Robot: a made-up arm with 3 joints. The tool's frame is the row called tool. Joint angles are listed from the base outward. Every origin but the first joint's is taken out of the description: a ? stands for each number. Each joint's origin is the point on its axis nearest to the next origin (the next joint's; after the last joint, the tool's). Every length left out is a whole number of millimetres.
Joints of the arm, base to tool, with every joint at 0 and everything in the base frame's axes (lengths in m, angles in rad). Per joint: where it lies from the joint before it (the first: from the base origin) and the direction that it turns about. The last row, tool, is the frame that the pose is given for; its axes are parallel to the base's.
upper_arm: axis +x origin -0.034 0 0.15
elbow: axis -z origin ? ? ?
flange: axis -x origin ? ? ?
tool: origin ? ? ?
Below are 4 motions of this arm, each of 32 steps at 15 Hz.
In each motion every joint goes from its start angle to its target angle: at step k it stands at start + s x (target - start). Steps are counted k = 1, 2, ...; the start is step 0. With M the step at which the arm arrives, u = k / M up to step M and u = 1 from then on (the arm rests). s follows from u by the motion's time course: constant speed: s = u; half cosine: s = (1 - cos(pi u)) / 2; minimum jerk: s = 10 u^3 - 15 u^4 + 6 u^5.
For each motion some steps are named. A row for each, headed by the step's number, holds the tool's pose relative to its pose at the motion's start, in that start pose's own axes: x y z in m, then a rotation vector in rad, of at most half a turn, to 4 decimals.
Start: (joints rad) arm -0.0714 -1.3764 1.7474
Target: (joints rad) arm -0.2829 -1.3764 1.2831
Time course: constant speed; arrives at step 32
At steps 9, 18, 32:
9: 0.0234 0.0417 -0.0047 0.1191 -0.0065 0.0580
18: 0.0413 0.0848 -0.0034 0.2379 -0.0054 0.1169
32: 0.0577 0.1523 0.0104 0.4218 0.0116 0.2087

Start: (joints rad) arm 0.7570 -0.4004 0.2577
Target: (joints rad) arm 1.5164 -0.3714 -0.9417
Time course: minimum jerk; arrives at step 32
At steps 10, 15, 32:
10: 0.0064 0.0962 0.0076 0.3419 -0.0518 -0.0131
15: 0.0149 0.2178 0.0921 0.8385 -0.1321 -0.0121
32: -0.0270 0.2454 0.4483 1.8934 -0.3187 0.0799

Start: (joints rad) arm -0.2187 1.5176 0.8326
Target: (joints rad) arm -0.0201 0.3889 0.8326
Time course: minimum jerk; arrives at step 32
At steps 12, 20, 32:
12: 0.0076 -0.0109 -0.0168 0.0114 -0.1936 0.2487
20: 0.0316 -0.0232 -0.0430 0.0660 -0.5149 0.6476
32: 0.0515 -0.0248 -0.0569 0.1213 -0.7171 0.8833

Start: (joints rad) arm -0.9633 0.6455 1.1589
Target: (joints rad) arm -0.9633 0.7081 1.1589
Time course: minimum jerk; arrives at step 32
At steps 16, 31, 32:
16: -0.0015 0.0008 0.0019 0.0000 0.0287 -0.0125
31: -0.0029 0.0016 0.0038 0.0000 0.0573 -0.0251
32: -0.0029 0.0016 0.0038 0.0000 0.0574 -0.0251

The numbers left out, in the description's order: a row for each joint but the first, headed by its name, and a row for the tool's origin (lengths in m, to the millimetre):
elbow: 0 -0.117 0.294
flange: -0.064 0.352 0
tool: 0 -0.083 -0.4

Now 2 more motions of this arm.
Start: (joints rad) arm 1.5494 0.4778 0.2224
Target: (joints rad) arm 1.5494 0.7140 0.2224
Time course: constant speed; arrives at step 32
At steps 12, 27, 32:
12: 0.0164 0.0048 0.0011 0.0000 0.0195 -0.0864
27: 0.0375 0.0088 0.0020 0.0000 0.0440 -0.1944
32: 0.0446 0.0097 0.0022 0.0000 0.0521 -0.2304

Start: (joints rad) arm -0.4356 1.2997 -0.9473
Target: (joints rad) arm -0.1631 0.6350 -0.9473
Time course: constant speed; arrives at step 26
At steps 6, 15, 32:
6: -0.0953 0.0002 0.0213 0.0215 0.1590 0.0415
15: -0.2277 -0.0008 0.0861 0.0706 0.3933 0.1085
32: -0.3605 -0.0099 0.2109 0.1575 0.6697 0.2001

